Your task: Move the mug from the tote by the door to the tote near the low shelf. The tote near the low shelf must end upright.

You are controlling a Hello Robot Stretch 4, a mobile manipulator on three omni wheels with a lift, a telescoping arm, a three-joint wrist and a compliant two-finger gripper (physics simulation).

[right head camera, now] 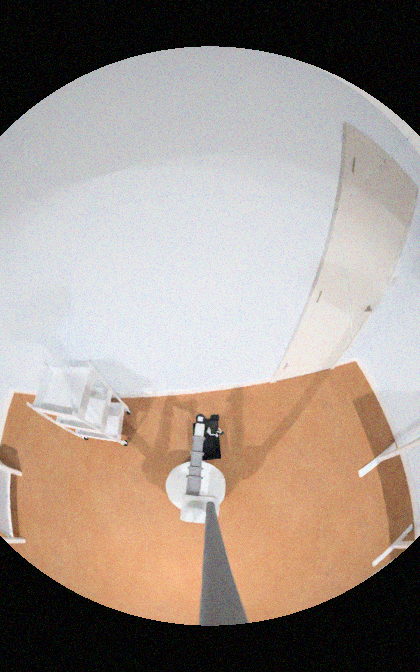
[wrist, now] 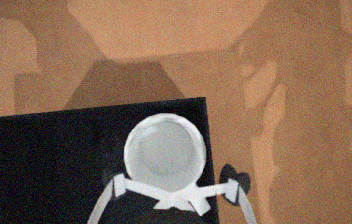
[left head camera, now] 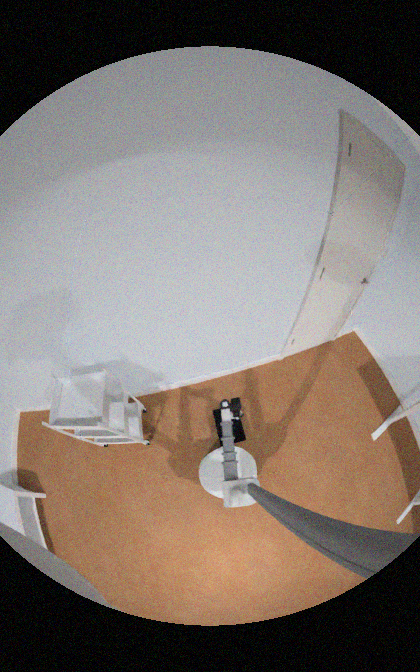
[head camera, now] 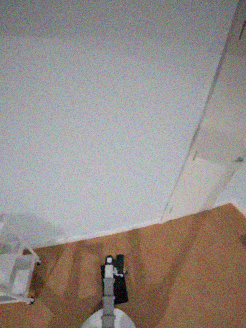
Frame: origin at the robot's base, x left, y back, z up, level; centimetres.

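Seen in the pictures: gripper, fingertip midpoint: [wrist: 176, 175].
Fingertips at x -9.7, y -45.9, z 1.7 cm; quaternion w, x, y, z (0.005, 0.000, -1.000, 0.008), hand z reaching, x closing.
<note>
Offsets run from my fingertips to a thing's middle.
The white mug @(dx +0.6, dy -1.7, dz +0.6 cm) [wrist: 165, 150] stands with its round opening up at the right end of the black tote @(dx +5.5, dy +7.8, dz +0.5 cm) [wrist: 50, 120] [head camera: 121, 295] [left head camera: 237, 435] [right head camera: 213, 451]. The tote is on the floor near the door side, under my arm. My gripper [wrist: 176, 175] [right head camera: 215, 431] is open but partly drawn in. Its dark fingertips stand left and right of the mug's near part, with a gap at the right fingertip; the left one is close to the rim in the image. The handle is partly hidden by the white finger links. The tote near the low shelf cannot be made out.
A white wheeled shelf unit [left head camera: 80, 400] stands against the wall at left. The pale door [head camera: 215, 130] [left head camera: 360, 215] [right head camera: 370, 235] is at right. White furniture legs [left head camera: 395, 420] [right head camera: 380, 462] show at the far right, and another white piece at the far left.
</note>
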